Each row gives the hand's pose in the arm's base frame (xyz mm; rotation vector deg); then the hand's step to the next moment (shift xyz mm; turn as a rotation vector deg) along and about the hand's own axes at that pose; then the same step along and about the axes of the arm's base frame.
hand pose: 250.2 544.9 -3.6 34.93 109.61 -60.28
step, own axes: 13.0 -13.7 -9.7 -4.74 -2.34 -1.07
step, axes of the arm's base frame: -21.1 1.2 -2.3 0.30 -0.40 5.37
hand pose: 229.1 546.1 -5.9 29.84 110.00 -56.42
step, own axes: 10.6 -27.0 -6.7 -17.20 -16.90 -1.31
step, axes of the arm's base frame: -27.3 -11.0 4.4 -3.29 -8.54 22.35
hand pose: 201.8 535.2 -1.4 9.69 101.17 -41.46
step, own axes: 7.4 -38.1 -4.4 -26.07 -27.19 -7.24
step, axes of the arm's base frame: -23.7 -29.8 8.5 -10.04 -11.31 35.25
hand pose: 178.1 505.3 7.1 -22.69 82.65 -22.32
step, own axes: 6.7 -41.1 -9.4 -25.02 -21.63 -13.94
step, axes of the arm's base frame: -9.5 -39.4 13.3 -16.52 -7.14 31.05
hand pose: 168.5 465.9 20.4 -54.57 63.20 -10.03
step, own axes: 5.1 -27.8 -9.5 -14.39 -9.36 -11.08
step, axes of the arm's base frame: 3.6 -25.1 15.6 -12.98 -3.96 15.27
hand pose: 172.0 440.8 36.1 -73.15 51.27 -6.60
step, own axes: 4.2 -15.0 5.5 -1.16 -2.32 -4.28
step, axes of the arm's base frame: 12.1 -3.0 10.8 -2.58 -3.46 2.53
